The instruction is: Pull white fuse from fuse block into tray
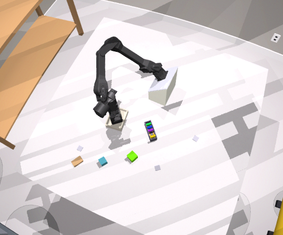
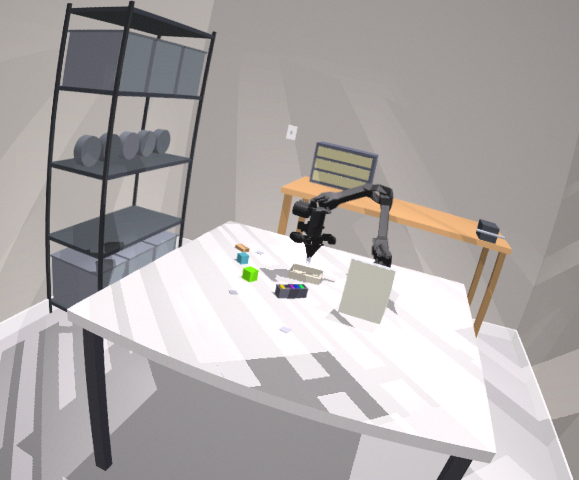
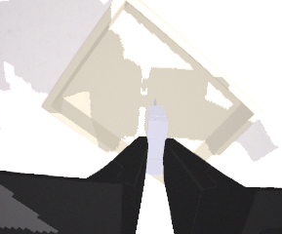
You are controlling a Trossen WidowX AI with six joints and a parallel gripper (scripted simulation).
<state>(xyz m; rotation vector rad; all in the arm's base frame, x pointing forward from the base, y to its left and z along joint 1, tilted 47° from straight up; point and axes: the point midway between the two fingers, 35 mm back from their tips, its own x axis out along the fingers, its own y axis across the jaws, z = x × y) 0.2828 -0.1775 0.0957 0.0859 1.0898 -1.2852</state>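
The white fuse is 10 mm below my gripper tip. The rest, counted from my gripper tip: cream tray 80 mm below; green fuse 20 mm behind, 190 mm to the left, 60 mm below; blue fuse 10 mm behind, 210 mm to the left, 60 mm below.
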